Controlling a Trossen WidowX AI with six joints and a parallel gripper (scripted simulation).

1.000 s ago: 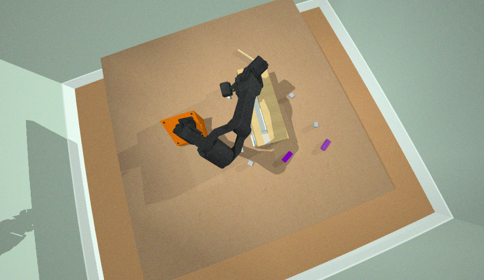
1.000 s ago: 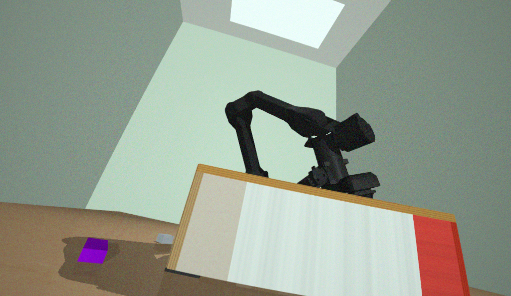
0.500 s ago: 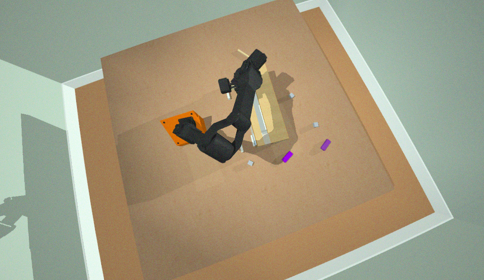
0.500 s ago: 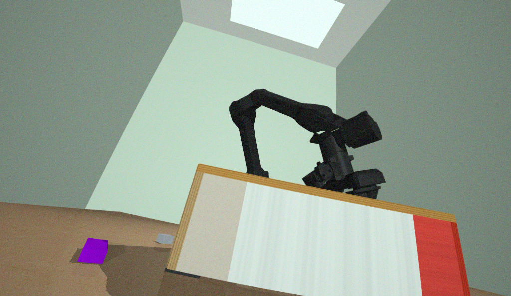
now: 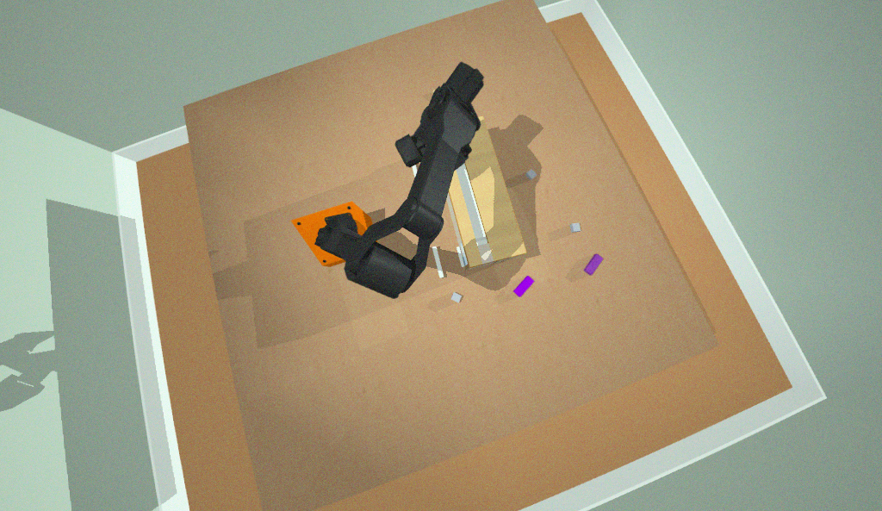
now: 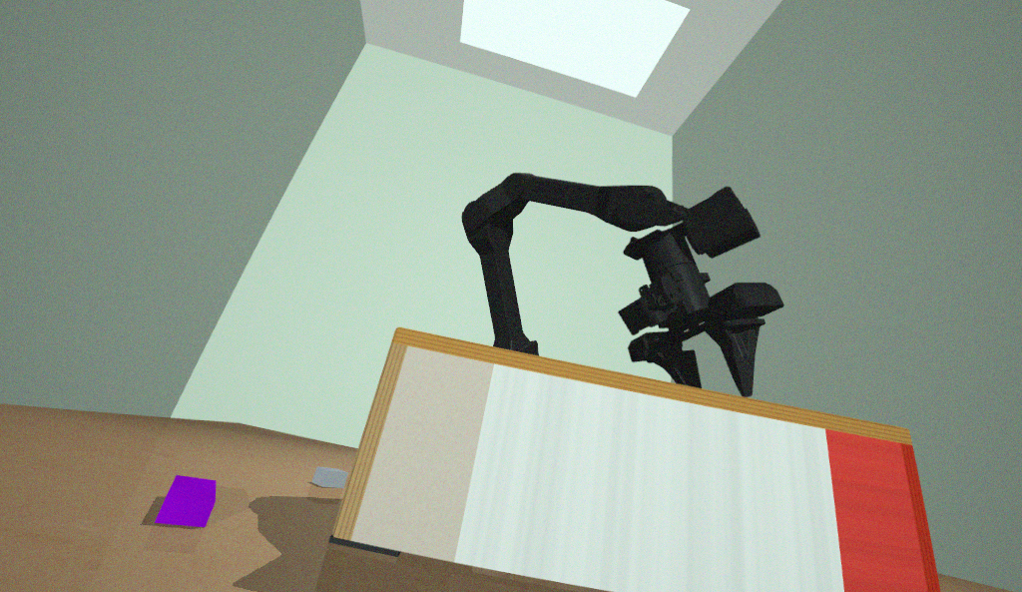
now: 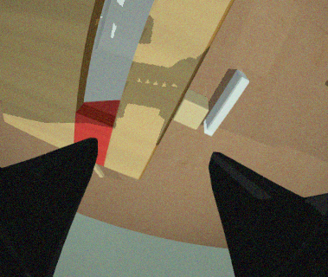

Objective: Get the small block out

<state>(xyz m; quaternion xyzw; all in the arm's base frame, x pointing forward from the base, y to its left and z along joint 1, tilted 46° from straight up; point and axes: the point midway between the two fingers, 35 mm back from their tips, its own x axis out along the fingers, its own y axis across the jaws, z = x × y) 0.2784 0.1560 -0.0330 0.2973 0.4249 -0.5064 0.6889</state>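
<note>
The small tan block lies 140 mm below my gripper tip, 40 mm to the left of it and 40 mm behind it. Round my gripper tip: thin wooden stick 200 mm to the left, 150 mm below, 110 mm ahead; then long wooden box 130 mm to the right, 90 mm below, 30 mm ahead.
</note>
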